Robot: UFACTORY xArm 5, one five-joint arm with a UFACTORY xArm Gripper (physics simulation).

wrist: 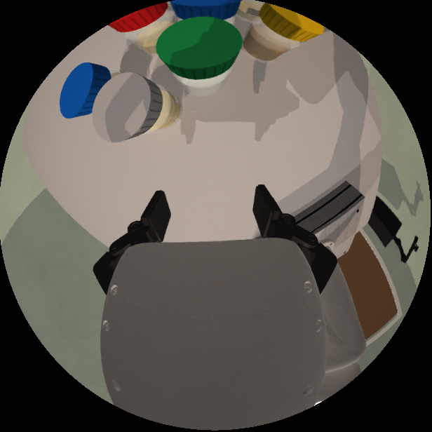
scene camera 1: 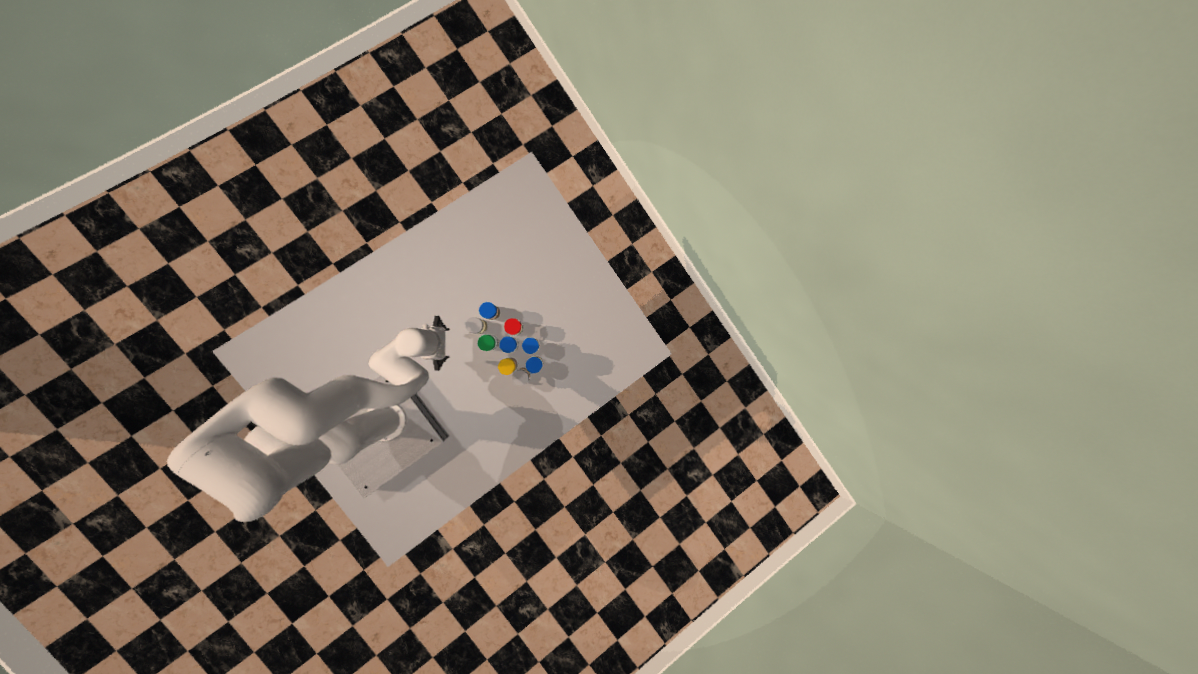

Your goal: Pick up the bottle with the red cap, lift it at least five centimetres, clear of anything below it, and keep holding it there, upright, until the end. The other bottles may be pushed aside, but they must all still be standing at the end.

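The bottle with the red cap stands within a group of bottles, cut off by the top edge of the wrist view. A grey-capped bottle and a green-capped bottle stand on the gripper's side of it. A blue-capped bottle stands beside the grey one, and another blue-capped bottle is close behind the green one. My gripper is open and empty, left of the group in the scene view and apart from all the bottles.
A yellow-capped bottle and two more blue-capped bottles stand at the group's far and lower right side in the scene view. A pale bottle partly shows between them. The arm's base plate lies on the light table top.
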